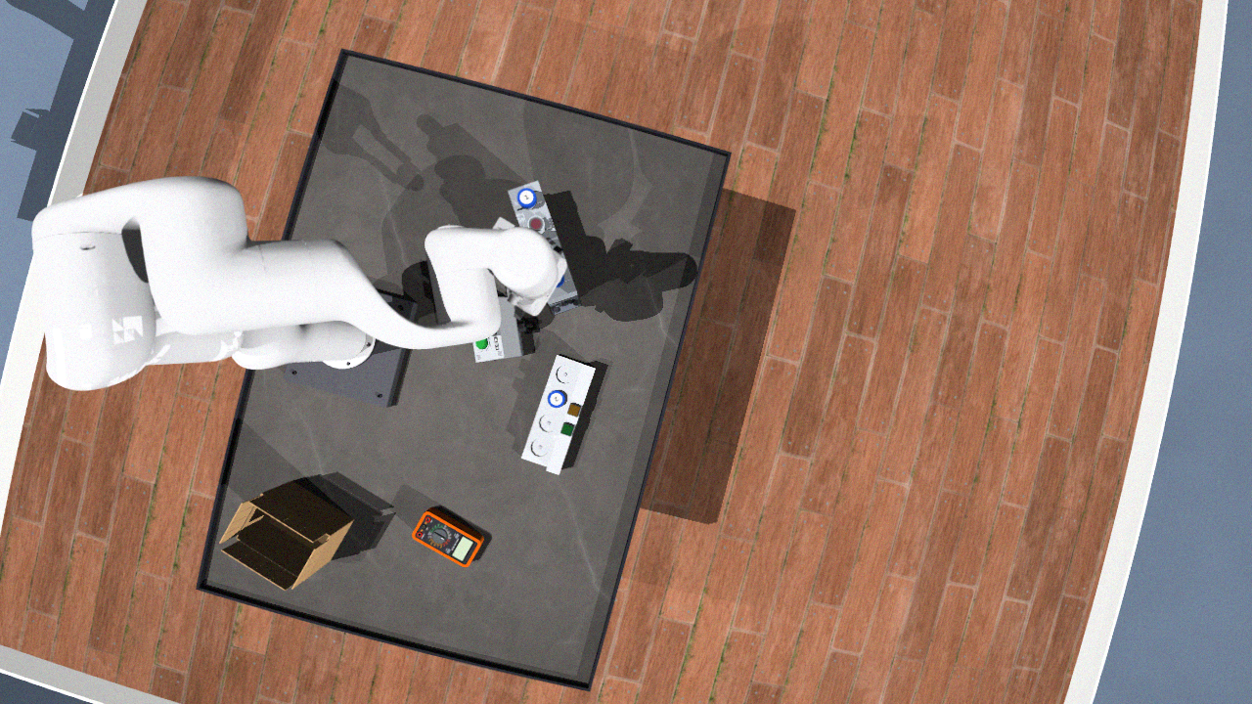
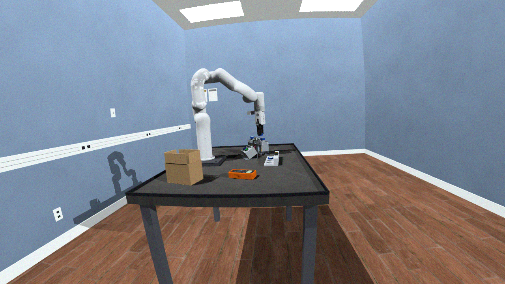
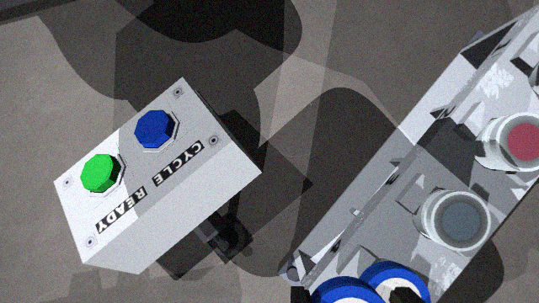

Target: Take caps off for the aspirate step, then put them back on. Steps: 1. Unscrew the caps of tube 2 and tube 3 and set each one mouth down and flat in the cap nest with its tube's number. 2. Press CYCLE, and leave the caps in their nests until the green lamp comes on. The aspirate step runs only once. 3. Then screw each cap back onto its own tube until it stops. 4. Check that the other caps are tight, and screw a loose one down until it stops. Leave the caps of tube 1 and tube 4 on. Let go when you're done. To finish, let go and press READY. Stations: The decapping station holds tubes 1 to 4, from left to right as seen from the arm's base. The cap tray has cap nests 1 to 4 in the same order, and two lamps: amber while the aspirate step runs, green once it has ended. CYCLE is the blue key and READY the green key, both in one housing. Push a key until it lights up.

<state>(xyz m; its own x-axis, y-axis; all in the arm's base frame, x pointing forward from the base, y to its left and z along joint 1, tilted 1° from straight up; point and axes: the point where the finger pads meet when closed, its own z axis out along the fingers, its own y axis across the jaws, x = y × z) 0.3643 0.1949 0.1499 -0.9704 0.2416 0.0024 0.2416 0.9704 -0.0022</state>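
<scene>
Now: the green ready key 12 cm to the right of my hand, 11 cm below it and 9 cm behind it. The rest, counted from my hand: blue cycle key 11 cm below, 11 cm behind, 8 cm to the right; raised table edge 29 cm ahead, 18 cm to the right, 17 cm below; key housing 12 cm below, 10 cm to the right, 9 cm behind.
</scene>
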